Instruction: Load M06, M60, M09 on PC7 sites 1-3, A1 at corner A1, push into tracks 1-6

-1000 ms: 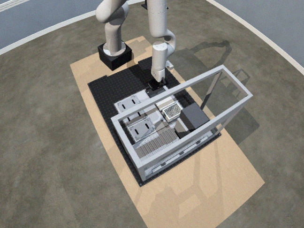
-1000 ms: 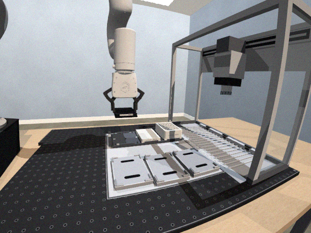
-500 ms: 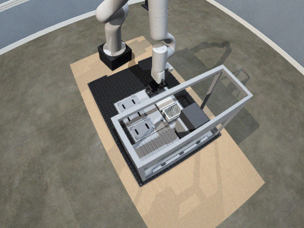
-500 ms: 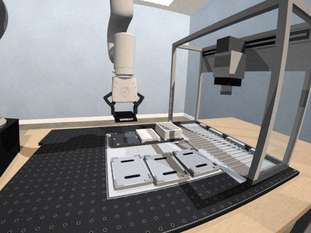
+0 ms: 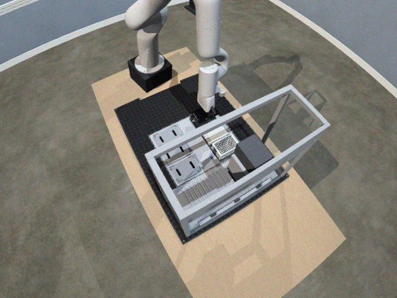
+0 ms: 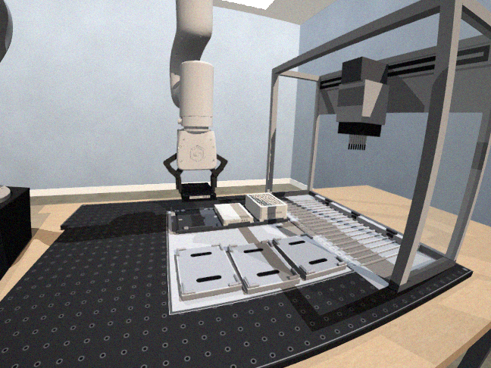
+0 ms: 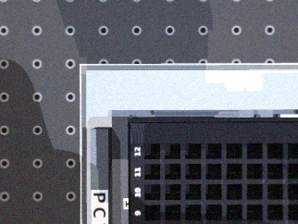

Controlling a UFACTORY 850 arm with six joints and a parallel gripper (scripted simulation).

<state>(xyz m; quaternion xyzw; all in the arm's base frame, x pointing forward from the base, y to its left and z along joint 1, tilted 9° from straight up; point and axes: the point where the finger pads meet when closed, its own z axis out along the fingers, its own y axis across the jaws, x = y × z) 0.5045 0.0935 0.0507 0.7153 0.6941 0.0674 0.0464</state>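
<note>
My gripper is now 100 mm short of the dark carrier PC7 and 90 mm above it. From my hand the other things lie so: black 96-well plate M06: 10 mm below; nest S1: 20 mm behind, 230 mm to the right, 100 mm below; white 96-well plate: 210 mm ahead, 10 mm to the right, 70 mm below.
</note>
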